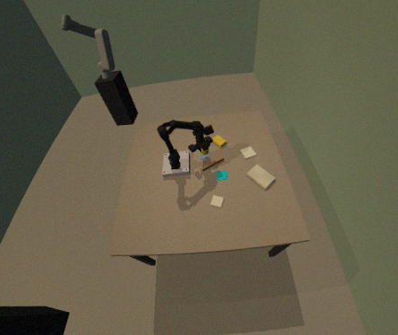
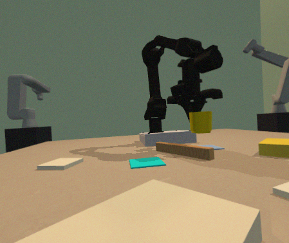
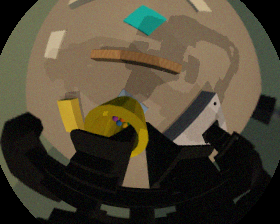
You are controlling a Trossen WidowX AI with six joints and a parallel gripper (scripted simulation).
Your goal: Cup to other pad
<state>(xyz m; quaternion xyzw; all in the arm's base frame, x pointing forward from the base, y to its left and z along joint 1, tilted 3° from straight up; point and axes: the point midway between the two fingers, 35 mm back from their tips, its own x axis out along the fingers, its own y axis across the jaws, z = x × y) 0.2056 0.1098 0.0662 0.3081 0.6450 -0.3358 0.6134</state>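
Now: gripper tip 17 cm to the left of the teal pad, 16 cm short of it and 10 cm above it. From my gripper tip the other things lie so: pale blue pad (10 cm below, 3 cm to the left, 2 cm ahead); yellow cup (2 cm to the left, 2 cm ahead); wooden bar (9 cm ahead, 8 cm below, 7 cm to the right).
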